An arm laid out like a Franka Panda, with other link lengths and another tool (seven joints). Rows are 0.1 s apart.
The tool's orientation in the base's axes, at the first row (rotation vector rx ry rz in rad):
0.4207 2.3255 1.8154
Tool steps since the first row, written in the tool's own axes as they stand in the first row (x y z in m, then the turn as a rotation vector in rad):
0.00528 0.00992 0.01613 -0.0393 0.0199 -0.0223
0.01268 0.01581 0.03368 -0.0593 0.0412 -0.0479
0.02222 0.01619 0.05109 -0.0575 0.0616 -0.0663
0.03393 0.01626 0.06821 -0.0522 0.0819 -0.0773
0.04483 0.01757 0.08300 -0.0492 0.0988 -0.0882
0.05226 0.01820 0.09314 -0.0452 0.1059 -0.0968
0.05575 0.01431 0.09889 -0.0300 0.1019 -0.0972
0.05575 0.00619 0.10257 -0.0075 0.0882 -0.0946
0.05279 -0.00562 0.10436 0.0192 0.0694 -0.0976
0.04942 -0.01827 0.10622 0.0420 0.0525 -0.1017
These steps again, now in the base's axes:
0.00098 0.01876 0.00581 0.0330 -0.0286 0.0230
-0.00012 0.03859 0.00746 0.0470 -0.0538 0.0491
-0.00395 0.05775 0.00392 0.0423 -0.0656 0.0735
-0.00996 0.07726 0.00024 0.0364 -0.0695 0.0961
-0.01574 0.09464 -0.00169 0.0324 -0.0749 0.1154
-0.01970 0.10648 -0.00327 0.0269 -0.0799 0.1245
-0.02177 0.11202 -0.00831 0.0119 -0.0764 0.1215
-0.02167 0.11360 -0.01708 -0.0103 -0.0699 0.1086
-0.01976 0.11168 -0.02909 -0.0387 -0.0684 0.0924
-0.01754 0.10951 -0.04194 -0.0636 -0.0687 0.0781

